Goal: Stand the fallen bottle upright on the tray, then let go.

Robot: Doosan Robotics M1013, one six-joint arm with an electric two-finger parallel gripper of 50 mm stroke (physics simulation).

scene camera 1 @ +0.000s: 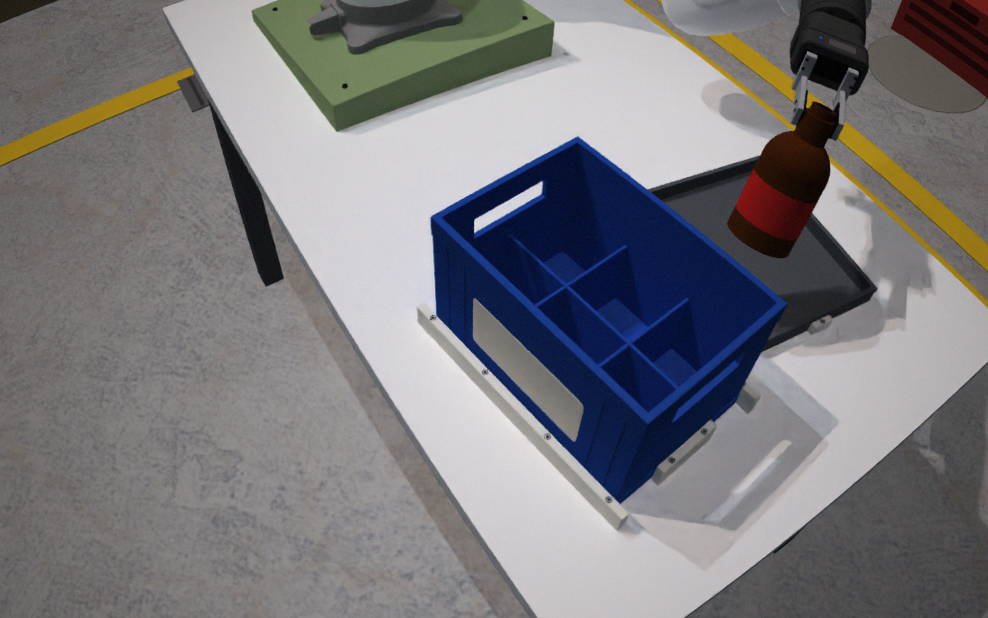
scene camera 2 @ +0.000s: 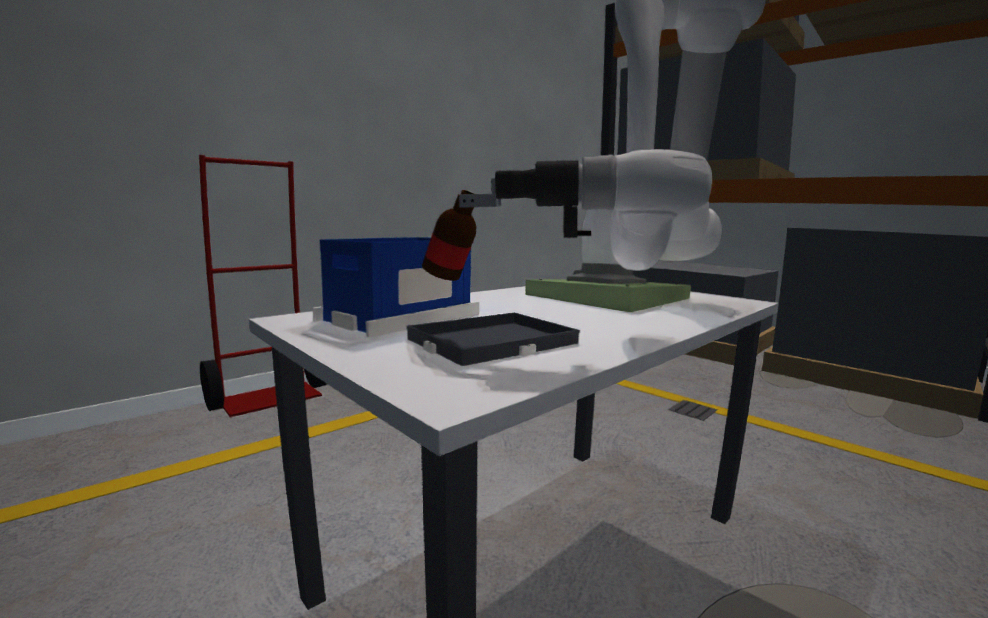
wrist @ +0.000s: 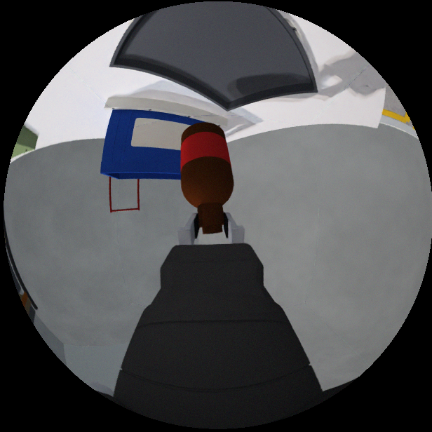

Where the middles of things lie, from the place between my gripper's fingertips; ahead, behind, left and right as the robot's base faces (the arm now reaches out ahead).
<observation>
The brown bottle (scene camera 1: 793, 169) is 6 cm below my hand, 2 cm to the right of it and 1 cm ahead of it.
</observation>
